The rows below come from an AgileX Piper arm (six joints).
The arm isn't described. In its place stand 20 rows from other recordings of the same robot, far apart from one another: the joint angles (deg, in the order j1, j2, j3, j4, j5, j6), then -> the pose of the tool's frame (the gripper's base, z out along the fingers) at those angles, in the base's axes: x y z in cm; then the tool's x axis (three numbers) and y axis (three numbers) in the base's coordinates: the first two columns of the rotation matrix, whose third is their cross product.
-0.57 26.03 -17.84 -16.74 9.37 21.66 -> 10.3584, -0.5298, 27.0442, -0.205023, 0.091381, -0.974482, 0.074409, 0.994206, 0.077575
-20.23 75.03 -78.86 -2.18 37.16 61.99 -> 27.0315, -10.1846, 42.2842, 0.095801, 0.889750, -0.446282, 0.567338, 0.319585, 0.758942
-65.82 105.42 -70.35 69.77 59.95 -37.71 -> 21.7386, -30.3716, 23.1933, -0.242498, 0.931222, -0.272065, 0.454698, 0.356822, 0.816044
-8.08 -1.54 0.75 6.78 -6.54 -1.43 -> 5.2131, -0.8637, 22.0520, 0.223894, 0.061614, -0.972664, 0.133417, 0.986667, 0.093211
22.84 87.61 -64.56 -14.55 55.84 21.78 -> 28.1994, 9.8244, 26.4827, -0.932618, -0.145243, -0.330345, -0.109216, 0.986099, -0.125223
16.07 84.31 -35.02 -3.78 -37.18 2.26 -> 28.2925, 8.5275, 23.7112, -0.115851, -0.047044, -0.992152, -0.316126, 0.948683, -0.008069
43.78 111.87 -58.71 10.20 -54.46 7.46 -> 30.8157, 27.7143, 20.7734, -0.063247, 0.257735, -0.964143, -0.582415, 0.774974, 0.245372
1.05 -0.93 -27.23 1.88 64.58 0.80 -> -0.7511, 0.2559, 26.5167, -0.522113, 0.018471, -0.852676, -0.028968, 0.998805, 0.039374
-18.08 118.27 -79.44 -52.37 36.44 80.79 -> 39.6174, -17.4368, 16.3902, -0.375065, 0.649168, -0.661746, 0.878028, 0.477729, -0.029002
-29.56 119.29 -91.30 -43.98 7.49 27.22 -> 42.3006, -24.9380, 22.9592, -0.555974, -0.010132, -0.831138, 0.419849, 0.859566, -0.291329
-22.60 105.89 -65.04 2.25 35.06 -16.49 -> 33.3471, -13.6587, 16.9024, -0.939428, 0.117203, -0.322086, 0.144518, 0.987548, -0.062159
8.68 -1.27 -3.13 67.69 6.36 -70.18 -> 4.8474, 1.6834, 22.8966, 0.131330, -0.025852, -0.991002, -0.244945, 0.967818, -0.057708
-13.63 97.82 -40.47 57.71 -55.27 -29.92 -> 28.6898, -13.4621, 19.5759, -0.069047, 0.172081, -0.982660, 0.856034, 0.516036, 0.030218
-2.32 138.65 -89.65 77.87 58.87 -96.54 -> 45.8322, 5.7651, 7.7742, -0.606342, -0.241984, -0.757491, -0.744059, 0.508754, 0.433066
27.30 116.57 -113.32 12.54 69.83 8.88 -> 38.6681, 22.0452, 30.5533, -0.918679, -0.221356, -0.327156, -0.315558, 0.909455, 0.270767
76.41 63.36 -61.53 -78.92 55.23 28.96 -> 12.0568, 18.6549, 41.7061, 0.224303, -0.760077, -0.609894, -0.323066, 0.532453, -0.782382
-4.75 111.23 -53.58 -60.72 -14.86 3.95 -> 37.0692, -1.0376, 12.3248, -0.333411, -0.782453, -0.525932, -0.629061, 0.600144, -0.494073
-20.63 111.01 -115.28 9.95 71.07 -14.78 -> 40.2075, -13.5478, 35.5933, -0.861029, 0.113580, -0.495710, 0.104805, 0.993448, 0.045582
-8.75 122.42 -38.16 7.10 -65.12 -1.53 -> 33.4422, -6.1796, 7.6065, -0.237619, 0.062361, -0.969355, 0.264731, 0.964318, -0.002857
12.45 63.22 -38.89 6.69 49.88 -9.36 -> 17.7508, 4.7492, 24.5611, -0.886641, -0.285318, -0.363953, -0.324986, 0.944320, 0.051420
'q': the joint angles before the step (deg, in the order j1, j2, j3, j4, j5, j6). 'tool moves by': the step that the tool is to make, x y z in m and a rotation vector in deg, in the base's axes. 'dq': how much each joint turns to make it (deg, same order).
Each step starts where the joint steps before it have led.
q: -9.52, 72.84, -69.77, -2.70, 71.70, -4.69
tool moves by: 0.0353, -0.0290, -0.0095, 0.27, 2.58, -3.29
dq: -4.82, 8.78, -6.05, 0.25, -0.23, -1.60
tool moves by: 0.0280, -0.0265, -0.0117, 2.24, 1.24, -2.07
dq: -4.14, 7.40, -5.39, 2.45, -0.23, -2.24
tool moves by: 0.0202, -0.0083, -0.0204, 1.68, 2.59, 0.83
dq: -0.55, 5.36, -1.98, 1.14, -0.37, -1.52
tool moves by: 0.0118, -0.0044, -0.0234, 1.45, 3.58, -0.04
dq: -0.11, 4.06, -0.11, 0.22, -0.08, -0.10
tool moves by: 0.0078, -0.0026, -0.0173, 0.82, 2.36, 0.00
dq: 0.02, 2.87, -0.02, 0.00, -0.35, 0.01
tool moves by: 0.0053, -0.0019, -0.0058, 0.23, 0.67, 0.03
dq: -0.01, 1.54, -0.83, 0.00, 0.00, -0.04
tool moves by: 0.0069, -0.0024, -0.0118, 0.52, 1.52, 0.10
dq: 0.00, 2.39, -0.74, 0.00, -0.04, -0.10
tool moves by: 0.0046, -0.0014, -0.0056, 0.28, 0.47, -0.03
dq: 0.00, 1.36, -0.70, 0.12, -0.12, 0.00
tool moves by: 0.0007, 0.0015, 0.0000, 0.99, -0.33, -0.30
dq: 0.00, 0.04, -0.04, 1.09, 0.02, 0.01
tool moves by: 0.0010, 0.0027, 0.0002, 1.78, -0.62, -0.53
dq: -0.01, 0.00, -0.01, 1.96, 0.00, -0.02
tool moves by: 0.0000, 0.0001, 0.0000, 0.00, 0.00, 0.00
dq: 0.01, -0.01, 0.01, 0.00, 0.00, 0.01
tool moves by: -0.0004, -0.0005, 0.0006, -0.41, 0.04, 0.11
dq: 0.00, -0.10, 0.00, -0.42, 0.00, 0.01
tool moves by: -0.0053, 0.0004, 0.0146, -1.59, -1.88, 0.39
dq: 0.00, -2.28, -0.01, -0.90, 0.00, -0.16
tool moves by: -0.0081, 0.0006, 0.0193, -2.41, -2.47, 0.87
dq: 0.01, -3.08, 0.02, -1.42, -0.03, -0.57
